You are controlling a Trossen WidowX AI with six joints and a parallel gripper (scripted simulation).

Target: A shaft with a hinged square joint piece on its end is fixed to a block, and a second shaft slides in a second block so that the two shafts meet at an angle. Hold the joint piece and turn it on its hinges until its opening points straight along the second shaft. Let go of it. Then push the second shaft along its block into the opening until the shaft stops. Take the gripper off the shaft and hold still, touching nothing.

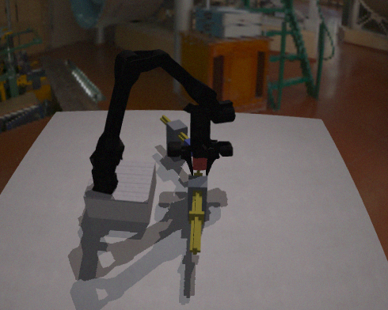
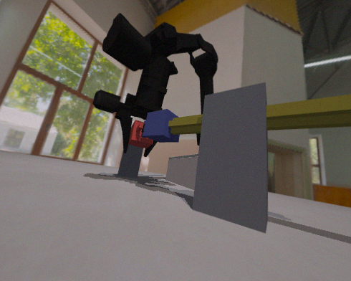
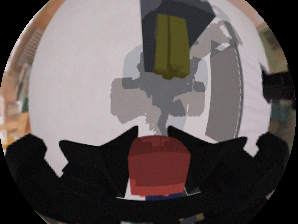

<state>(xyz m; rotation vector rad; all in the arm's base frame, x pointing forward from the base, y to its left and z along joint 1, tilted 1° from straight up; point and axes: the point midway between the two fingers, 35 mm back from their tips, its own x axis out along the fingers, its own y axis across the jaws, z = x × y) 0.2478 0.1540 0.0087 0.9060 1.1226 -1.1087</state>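
Right now the red square joint piece is 10 mm behind my gripper tip, 20 mm to the left of it and 40 mm above it.
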